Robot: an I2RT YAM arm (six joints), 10 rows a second.
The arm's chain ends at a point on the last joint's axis. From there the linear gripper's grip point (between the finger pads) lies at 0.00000 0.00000 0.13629 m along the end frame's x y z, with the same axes.
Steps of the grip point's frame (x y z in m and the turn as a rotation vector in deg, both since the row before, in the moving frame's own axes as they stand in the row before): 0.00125, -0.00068, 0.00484, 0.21, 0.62, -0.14; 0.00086, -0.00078, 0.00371, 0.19, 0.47, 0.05; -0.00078, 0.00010, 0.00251, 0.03, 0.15, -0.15; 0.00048, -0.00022, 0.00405, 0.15, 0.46, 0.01; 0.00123, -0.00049, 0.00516, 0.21, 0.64, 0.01; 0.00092, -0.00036, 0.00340, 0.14, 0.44, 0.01; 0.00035, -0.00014, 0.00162, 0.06, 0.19, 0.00; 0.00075, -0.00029, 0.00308, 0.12, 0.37, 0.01; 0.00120, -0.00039, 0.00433, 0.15, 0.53, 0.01; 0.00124, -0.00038, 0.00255, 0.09, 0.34, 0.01; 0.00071, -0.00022, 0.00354, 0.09, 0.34, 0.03
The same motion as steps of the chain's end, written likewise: -0.00022, -0.00018, 0.00485, 0.21, 0.62, -0.14; -0.00026, -0.00033, 0.00372, 0.19, 0.47, 0.05; -0.00114, 0.00017, 0.00251, 0.03, 0.15, -0.15; -0.00061, 0.00014, 0.00405, 0.15, 0.46, 0.01; -0.00029, 0.00001, 0.00517, 0.21, 0.64, 0.01; -0.00013, -0.00003, 0.00340, 0.14, 0.44, 0.01; -0.00010, 0.00000, 0.00162, 0.06, 0.19, 0.00; -0.00013, 0.00000, 0.00308, 0.12, 0.37, 0.01; -0.00006, -0.00003, 0.00434, 0.15, 0.53, 0.01; 0.00043, -0.00017, 0.00255, 0.09, 0.34, 0.01; -0.00010, -0.00001, 0.00354, 0.09, 0.34, 0.03
